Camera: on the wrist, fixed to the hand. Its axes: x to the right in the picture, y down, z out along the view.
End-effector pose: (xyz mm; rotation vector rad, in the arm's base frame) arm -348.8 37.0 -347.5 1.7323 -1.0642 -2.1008
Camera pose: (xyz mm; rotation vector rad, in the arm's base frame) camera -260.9 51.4 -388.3 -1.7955 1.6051 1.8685
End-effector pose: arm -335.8 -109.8 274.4 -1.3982 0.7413 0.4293
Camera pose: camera -313.0 -193.9 319.3 -0.9259 0.7571 0.2369
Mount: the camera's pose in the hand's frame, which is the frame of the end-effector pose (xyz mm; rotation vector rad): -2.1 -60.4 -77.1 0.4965 -0.0293 -0.0062
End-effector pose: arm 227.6 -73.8 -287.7 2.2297 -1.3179 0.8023
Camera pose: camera 260.1 2.8 -236.0 2.6229 -1.2220 1.2054
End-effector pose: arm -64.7 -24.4 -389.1 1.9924 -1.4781 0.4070
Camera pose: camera 0.0 37.4 -349.3 2.3869 -1.4913 0.8093
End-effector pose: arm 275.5 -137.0 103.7 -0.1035 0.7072 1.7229
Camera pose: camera 308.3 -171.4 18.0 0.2625 1.0887 1.4938
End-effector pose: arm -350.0 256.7 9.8 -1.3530 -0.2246 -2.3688
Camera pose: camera -435.1 286.5 -28.4 -1.1412 -0.7676 -2.1014
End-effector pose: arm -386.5 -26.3 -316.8 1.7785 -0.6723 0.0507
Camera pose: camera -337.0 53.3 -345.2 2.2600 -0.7168 0.2023
